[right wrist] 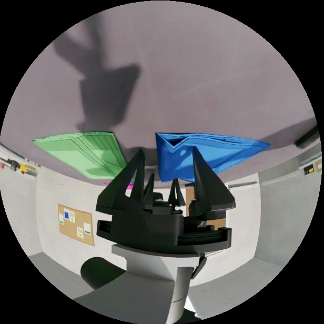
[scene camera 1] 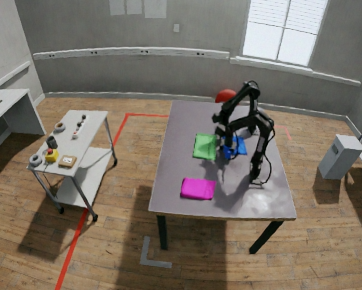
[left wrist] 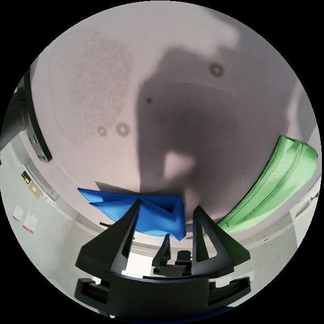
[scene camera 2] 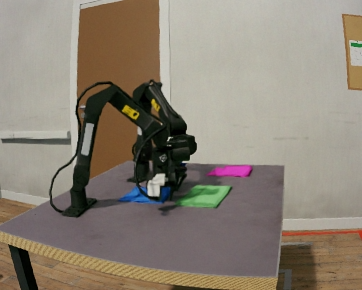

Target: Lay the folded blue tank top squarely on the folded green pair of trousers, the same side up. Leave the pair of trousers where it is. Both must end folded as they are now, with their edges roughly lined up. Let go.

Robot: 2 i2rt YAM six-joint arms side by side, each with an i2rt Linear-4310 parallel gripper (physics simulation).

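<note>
The folded blue tank top (scene camera 1: pixel 241 146) (scene camera 2: pixel 135 195) (left wrist: pixel 161 216) (right wrist: pixel 220 150) lies on the table beside the folded green trousers (scene camera 1: pixel 204 146) (scene camera 2: pixel 206 196) (left wrist: pixel 280 185) (right wrist: pixel 87 154), apart from them. Its layers stand slightly open along one edge, with a crease at a corner. The trousers lie flat. My left gripper (left wrist: pixel 168 206) is partly open and empty, low over the table near the tank top. My right gripper (right wrist: pixel 166 149) is also partly open and empty, near the gap between the two garments. The arms hide part of the tank top in both scene views.
A folded magenta cloth (scene camera 1: pixel 198 188) (scene camera 2: pixel 231 171) lies on the same table (scene camera 1: pixel 170 165) (scene camera 2: pixel 225 235), apart from the trousers. Both arms are close together above the tank top. A cart (scene camera 1: pixel 95 120) with small items stands at the left in scene camera 1.
</note>
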